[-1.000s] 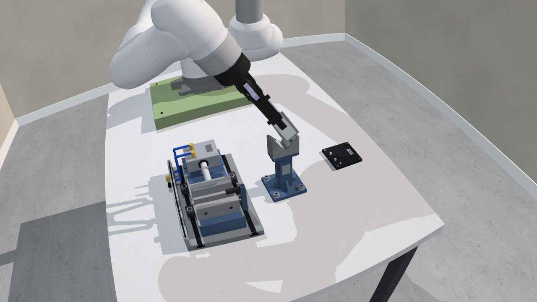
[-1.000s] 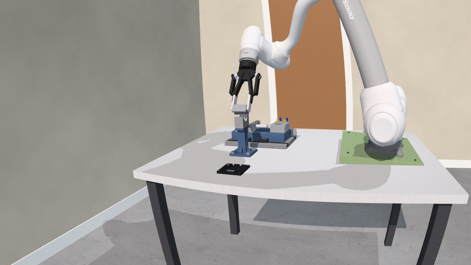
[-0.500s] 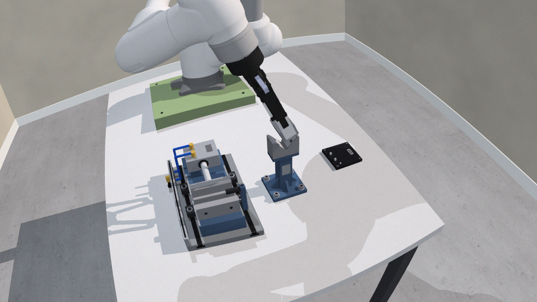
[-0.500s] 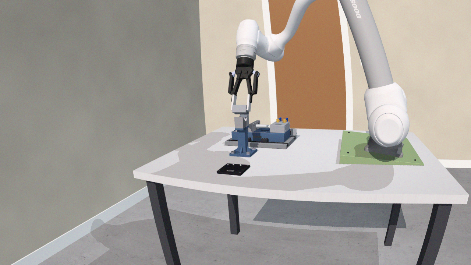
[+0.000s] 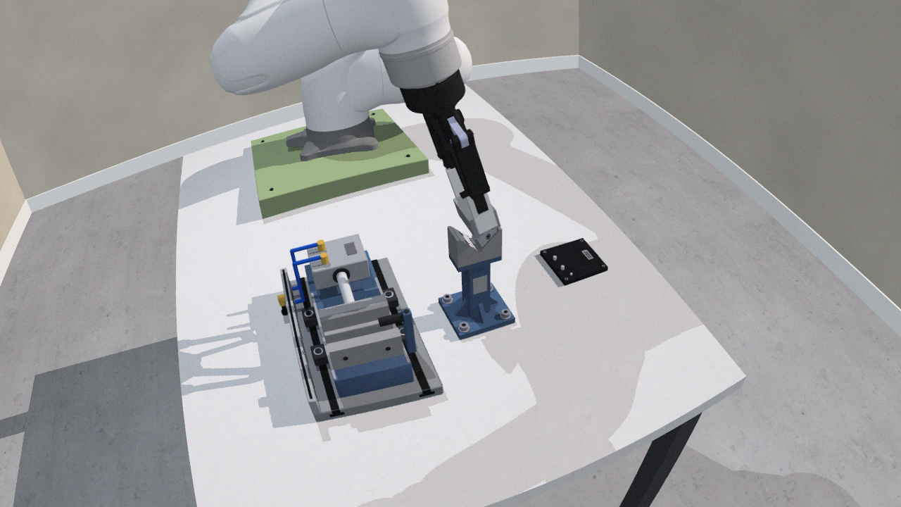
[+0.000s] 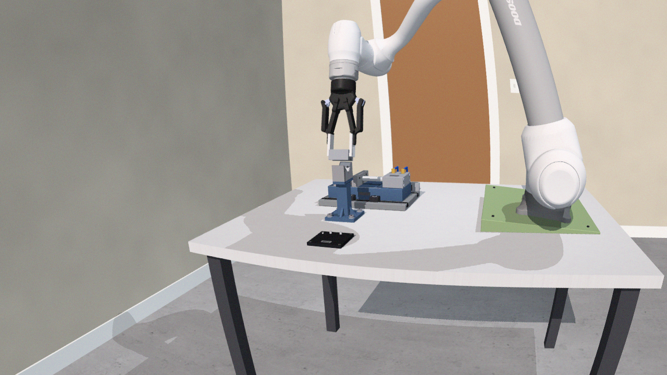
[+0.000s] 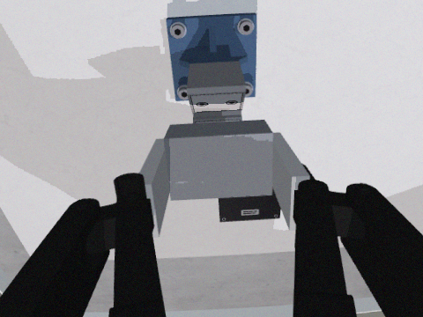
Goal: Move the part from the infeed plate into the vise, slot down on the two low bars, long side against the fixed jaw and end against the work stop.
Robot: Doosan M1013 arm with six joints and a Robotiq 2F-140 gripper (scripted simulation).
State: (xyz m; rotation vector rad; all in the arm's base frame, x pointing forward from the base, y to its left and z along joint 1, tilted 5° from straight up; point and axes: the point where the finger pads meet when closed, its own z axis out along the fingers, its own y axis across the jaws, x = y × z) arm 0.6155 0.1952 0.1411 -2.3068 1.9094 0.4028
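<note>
Right now my hand is 30 mm above the part and 10 mm to the right of it. Also, from my hand: blue work stop post (150 mm below, 110 mm to the right, 80 mm ahead); then blue v-block stand (150 mm below); then work stop (130 mm to the right, 120 mm below, 80 mm ahead).
</note>
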